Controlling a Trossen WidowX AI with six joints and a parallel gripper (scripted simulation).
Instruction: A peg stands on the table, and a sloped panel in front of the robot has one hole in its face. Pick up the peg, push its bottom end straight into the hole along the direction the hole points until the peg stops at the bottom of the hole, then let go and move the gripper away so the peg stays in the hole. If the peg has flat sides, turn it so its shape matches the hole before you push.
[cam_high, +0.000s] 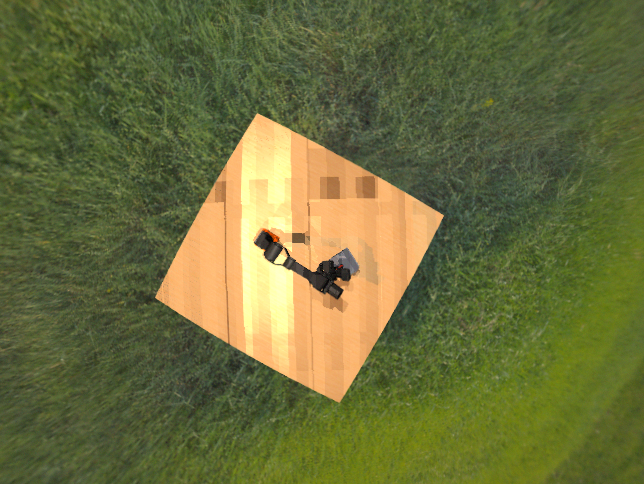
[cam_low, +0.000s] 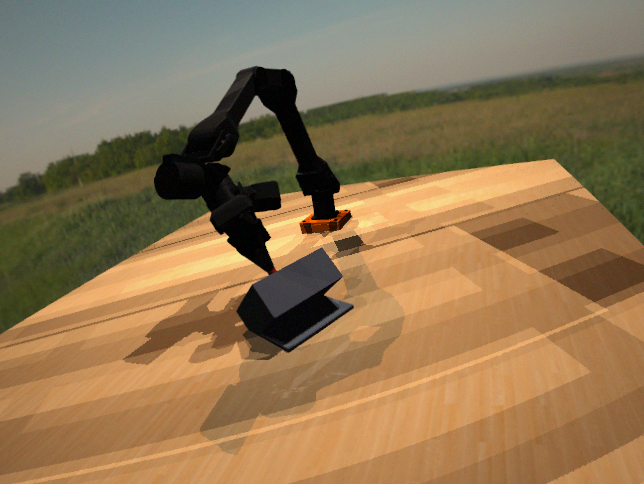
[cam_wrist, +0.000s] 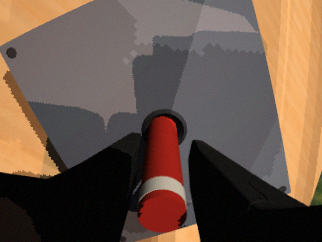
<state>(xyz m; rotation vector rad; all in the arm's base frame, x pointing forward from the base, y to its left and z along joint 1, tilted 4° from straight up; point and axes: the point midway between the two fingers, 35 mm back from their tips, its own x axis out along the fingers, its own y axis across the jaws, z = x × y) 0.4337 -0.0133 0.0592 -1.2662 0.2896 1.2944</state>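
Now: the peg 1 cm to the right of my gripper tip, 1 cm behind it and 1 cm above it. Round my gripper tip: sloped panel 3 cm below, 2 cm to the left, 2 cm ahead.
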